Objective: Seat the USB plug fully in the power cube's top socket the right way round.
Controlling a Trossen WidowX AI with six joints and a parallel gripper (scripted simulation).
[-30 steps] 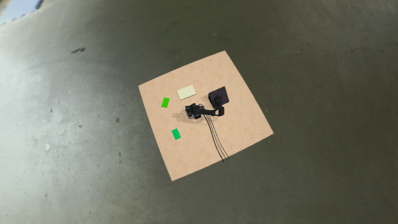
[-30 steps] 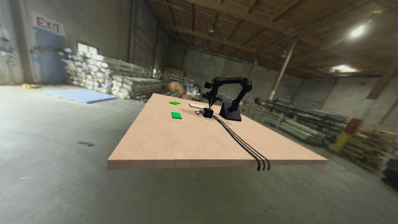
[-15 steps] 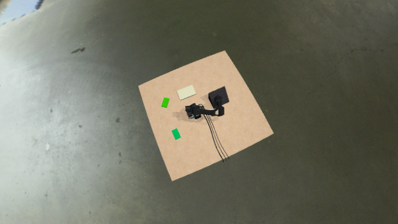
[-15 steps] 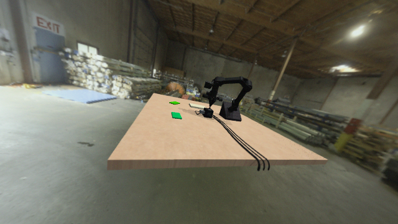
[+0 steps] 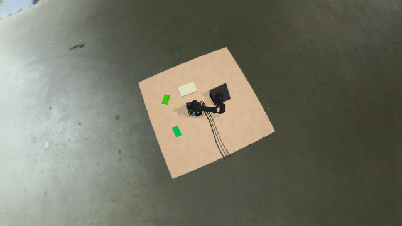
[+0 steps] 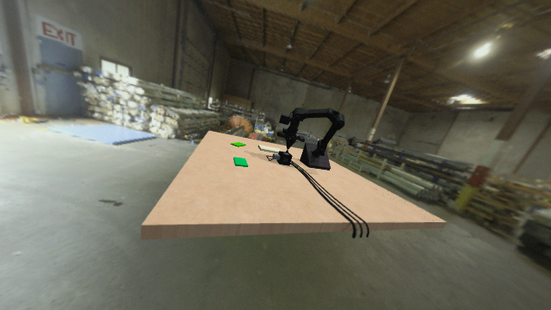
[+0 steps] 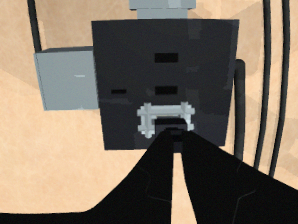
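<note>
Now: gripper tip 1 cm to the right of the USB socket and 4 cm above it. Also, from my gripper tip: cream card (4 cm behind, 33 cm to the right, 10 cm below); USB plug (2 cm below).
</note>
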